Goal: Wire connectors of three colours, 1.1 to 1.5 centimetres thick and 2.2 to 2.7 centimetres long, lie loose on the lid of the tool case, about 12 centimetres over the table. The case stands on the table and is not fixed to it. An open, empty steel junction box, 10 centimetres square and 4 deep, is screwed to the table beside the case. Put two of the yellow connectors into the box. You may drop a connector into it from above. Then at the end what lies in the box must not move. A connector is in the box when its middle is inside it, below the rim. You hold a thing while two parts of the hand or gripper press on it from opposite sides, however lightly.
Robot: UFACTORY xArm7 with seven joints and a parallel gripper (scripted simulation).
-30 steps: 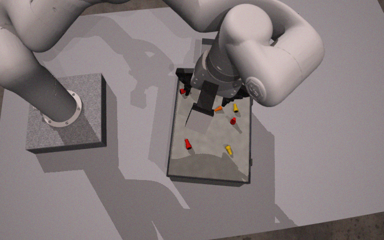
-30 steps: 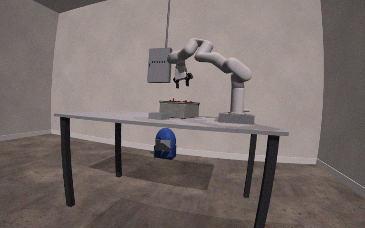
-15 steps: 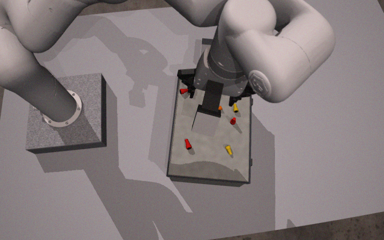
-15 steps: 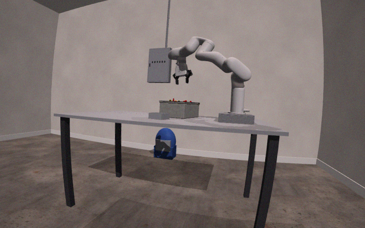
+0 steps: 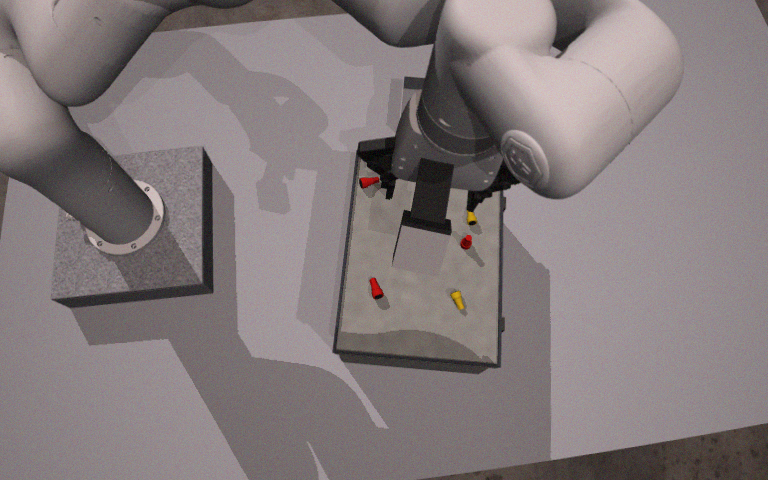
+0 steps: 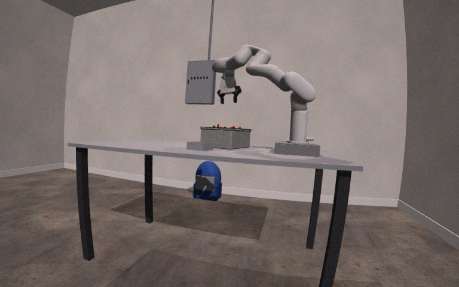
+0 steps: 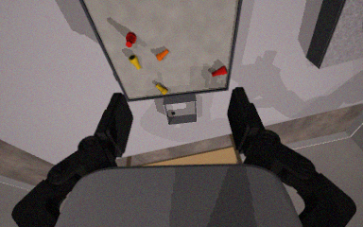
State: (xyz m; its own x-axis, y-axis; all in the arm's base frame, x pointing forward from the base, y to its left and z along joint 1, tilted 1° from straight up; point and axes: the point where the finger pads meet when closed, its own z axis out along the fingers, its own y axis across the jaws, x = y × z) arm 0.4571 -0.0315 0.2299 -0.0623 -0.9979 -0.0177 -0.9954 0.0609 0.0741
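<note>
Now: hand 2 cm short of the orange connector, 4 cm to the right of it and 17 cm above it. The rest, counted from my hand: tool case (1 cm ahead, 1 cm to the right, 20 cm below).
</note>
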